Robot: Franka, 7 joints.
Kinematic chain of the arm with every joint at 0, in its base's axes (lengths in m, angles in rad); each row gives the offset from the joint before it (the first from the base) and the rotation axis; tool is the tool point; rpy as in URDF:
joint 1: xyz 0 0 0.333 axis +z
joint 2: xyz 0 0 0 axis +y
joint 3: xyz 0 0 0.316 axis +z
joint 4: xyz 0.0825 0 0 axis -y
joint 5: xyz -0.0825 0 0.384 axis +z
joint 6: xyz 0 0 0 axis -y
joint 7: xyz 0.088 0 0 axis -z
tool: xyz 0 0 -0.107 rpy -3.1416 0 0
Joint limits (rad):
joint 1: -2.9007..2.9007
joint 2: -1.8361..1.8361
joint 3: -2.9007..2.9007
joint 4: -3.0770..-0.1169
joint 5: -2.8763..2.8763
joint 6: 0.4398..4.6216
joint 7: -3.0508..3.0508
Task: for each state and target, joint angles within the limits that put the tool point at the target. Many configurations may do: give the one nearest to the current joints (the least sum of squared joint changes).
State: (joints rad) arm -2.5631 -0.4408 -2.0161 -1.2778 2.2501 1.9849 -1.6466
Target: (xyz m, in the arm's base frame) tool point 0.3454 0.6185 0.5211
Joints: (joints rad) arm -2.8428 -0.5461 -2.2540 -1.5836 2.2266 2.0286 -1.6466
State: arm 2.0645 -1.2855 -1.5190 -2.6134 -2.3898 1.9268 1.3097
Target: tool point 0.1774 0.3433 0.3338
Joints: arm 2.3152 -1.3179 -1.3688 -2.8203 -2.3966 2.0173 1.3097
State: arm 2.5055 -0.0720 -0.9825 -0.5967 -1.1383 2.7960 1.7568
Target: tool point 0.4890 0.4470 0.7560
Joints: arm 2.8950 -0.7069 -1.6040 -1.2642 -1.1457 2.5763 1.7568
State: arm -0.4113 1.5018 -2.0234 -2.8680 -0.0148 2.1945 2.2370
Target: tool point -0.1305 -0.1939 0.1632
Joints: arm -0.1557 0.9337 -1.2460 -2.9357 0.1362 2.1268 2.2370
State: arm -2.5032 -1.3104 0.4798 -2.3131 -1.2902 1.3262 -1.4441
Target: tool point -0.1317 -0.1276 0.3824
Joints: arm -2.2974 -0.9693 0.6211 -3.0770 -0.8467 1.2957 -1.4441
